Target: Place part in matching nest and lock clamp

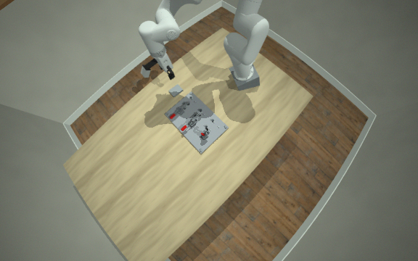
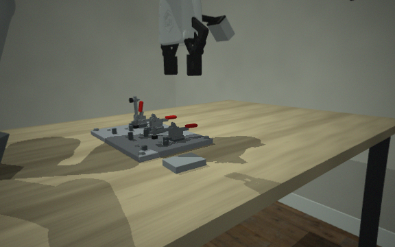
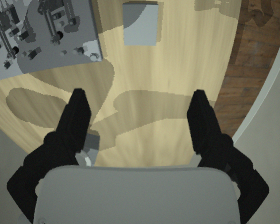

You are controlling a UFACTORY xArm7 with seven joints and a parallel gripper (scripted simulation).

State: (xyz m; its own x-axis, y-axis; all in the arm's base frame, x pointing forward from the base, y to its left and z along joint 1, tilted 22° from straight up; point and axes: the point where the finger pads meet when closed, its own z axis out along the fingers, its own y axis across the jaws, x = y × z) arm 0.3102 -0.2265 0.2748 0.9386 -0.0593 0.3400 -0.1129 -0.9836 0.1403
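My hand is 20 cm above the part. From my hand the other things lie so: grey fixture plate: 6 cm ahead, 25 cm to the left, 20 cm below.
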